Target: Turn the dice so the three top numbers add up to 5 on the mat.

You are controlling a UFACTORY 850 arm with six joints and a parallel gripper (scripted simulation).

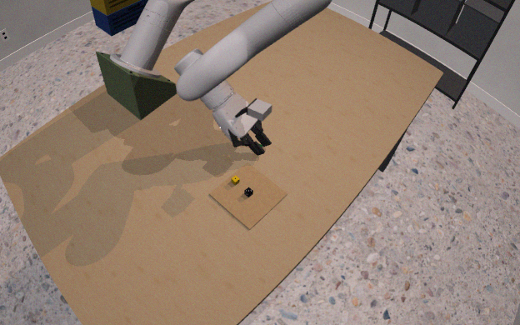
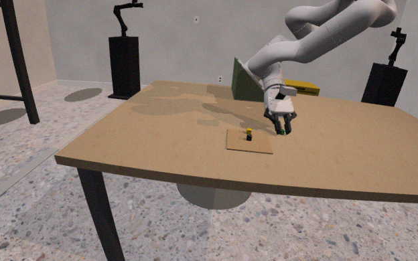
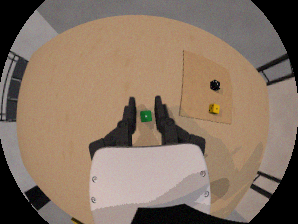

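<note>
The green die is 2 cm below my hand. Also, from my hand: tan mat (12 cm to the right, 9 cm ahead, 2 cm below); black die (12 cm to the right, 9 cm ahead, 1 cm below); yellow die (12 cm to the right, 4 cm ahead, 1 cm below).
</note>
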